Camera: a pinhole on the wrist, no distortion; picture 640 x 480 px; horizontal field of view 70.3 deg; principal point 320.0 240.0 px. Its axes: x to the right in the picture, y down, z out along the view. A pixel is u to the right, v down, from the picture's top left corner.
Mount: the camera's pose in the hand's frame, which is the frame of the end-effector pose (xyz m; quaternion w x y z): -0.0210 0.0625 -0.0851 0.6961 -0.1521 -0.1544 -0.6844
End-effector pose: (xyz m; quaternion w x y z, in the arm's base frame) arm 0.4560 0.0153 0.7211 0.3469 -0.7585 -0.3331 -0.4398
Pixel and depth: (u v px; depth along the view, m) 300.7 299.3 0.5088
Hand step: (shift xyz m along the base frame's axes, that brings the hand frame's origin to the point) 0.4181 0.1483 -0.1689
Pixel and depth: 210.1 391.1 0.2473
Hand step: 0.2530 -0.0149 -0.0416
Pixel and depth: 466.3 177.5 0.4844
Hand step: 0.2498 0.2590 -0.2650
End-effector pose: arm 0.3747 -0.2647 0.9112 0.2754 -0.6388 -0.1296 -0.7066
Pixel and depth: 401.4 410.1 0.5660
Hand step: 0.5037 0.0355 0.2183
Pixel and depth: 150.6 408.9 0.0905
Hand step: 0.0584 -0.1194 -0.0137
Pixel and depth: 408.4 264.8 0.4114
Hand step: 0.3585 0.0380 0.0205
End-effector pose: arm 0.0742 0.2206 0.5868 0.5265 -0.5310 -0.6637 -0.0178
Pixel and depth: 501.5 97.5 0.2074
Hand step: -0.0503 0.0535 -0.1629
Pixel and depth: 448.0 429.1 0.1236
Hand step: 0.0362 0.0815 -0.0419
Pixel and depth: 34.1 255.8 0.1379
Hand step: 0.1401 0.0760 -0.1215
